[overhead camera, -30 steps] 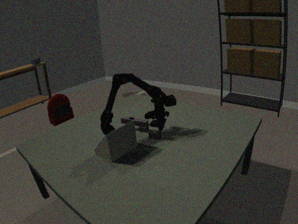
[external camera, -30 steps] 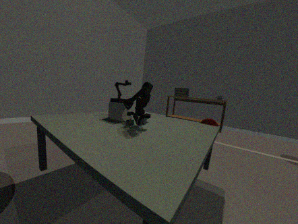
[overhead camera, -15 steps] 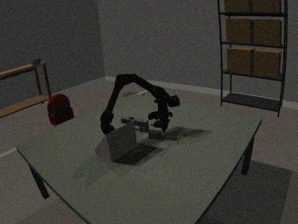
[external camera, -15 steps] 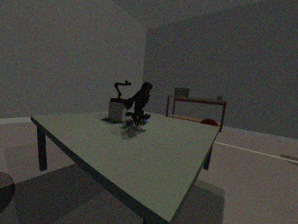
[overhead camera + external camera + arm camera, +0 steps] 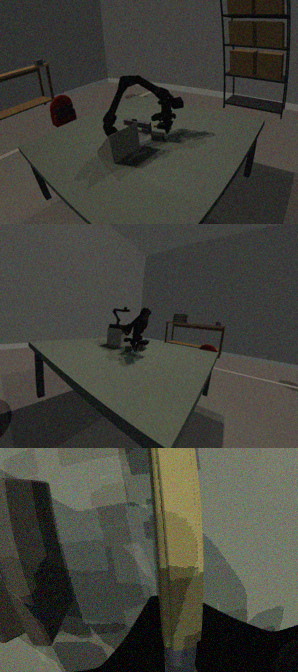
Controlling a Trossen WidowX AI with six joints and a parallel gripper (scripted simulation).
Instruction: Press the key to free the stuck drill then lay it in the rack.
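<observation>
Now: the drill 4 cm to the left of my gripper tip, 4 cm above it and 1 cm behind it. The rest, counted from my gripper tip: grey fixture block 20 cm to the left, 4 cm above, 3 cm behind; then rack 8 cm behind, 2 cm to the left, 1 cm above; then key 22 cm to the left, 4 cm behind, 4 cm above.
</observation>
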